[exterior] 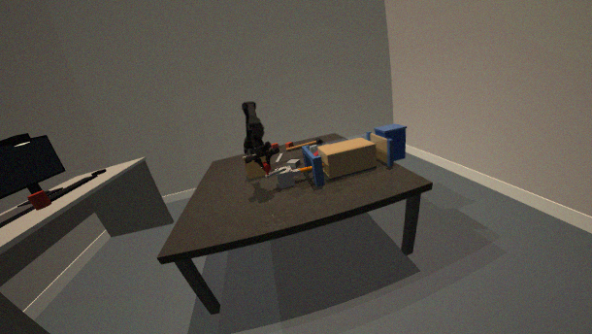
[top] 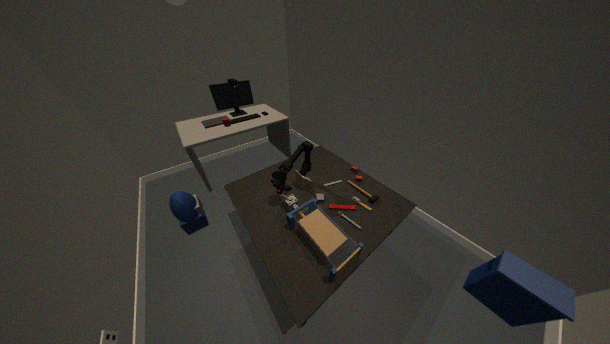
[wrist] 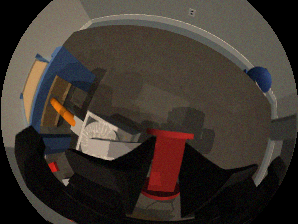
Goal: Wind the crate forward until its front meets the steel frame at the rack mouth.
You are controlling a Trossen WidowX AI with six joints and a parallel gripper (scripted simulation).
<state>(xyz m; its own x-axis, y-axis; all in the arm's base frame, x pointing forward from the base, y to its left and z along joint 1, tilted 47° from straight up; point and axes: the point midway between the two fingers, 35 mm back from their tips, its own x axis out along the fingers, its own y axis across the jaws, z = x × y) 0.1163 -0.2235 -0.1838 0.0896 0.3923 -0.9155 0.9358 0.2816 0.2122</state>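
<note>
Now: the winch handle 30 mm ahead of my gripper tip, 40 mm to the left of it and 30 mm below it. From my gripper tip the other things lie so: red knob 10 mm behind, 20 mm to the left; grey hand winch 70 mm ahead, 60 mm to the left, 100 mm below; blue frame 240 mm ahead, 80 mm to the left, 30 mm below.
</note>
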